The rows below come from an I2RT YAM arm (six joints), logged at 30 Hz.
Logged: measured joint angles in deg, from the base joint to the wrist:
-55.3, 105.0, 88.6, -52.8, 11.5, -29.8
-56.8, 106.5, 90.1, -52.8, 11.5, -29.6
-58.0, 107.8, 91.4, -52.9, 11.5, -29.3
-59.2, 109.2, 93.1, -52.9, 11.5, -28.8
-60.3, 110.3, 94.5, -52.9, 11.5, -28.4
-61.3, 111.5, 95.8, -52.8, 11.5, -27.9
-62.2, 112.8, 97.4, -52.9, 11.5, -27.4
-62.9, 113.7, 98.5, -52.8, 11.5, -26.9
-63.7, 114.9, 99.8, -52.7, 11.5, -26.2
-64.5, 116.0, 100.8, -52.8, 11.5, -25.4
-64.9, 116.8, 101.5, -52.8, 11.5, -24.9
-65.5, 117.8, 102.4, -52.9, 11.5, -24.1
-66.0, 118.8, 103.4, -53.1, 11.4, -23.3
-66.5, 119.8, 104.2, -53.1, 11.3, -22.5
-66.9, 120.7, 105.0, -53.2, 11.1, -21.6
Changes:
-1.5, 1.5, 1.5, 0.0, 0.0, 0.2
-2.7, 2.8, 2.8, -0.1, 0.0, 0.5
-3.9, 4.2, 4.5, -0.1, 0.0, 1.0
-5.0, 5.3, 5.9, -0.1, 0.0, 1.4
-6.0, 6.5, 7.2, 0.0, 0.0, 1.9
-6.9, 7.8, 8.8, -0.1, 0.0, 2.4
-7.6, 8.7, 9.9, 0.0, 0.0, 2.9
-8.4, 9.9, 11.2, 0.1, 0.0, 3.6
-9.2, 11.0, 12.2, 0.0, 0.0, 4.4
-9.6, 11.8, 12.9, 0.0, 0.0, 4.9
-10.2, 12.8, 13.8, -0.1, 0.0, 5.7
-10.7, 13.8, 14.8, -0.3, -0.1, 6.5
-11.2, 14.8, 15.6, -0.3, -0.2, 7.3
-11.6, 15.7, 16.4, -0.4, -0.4, 8.2

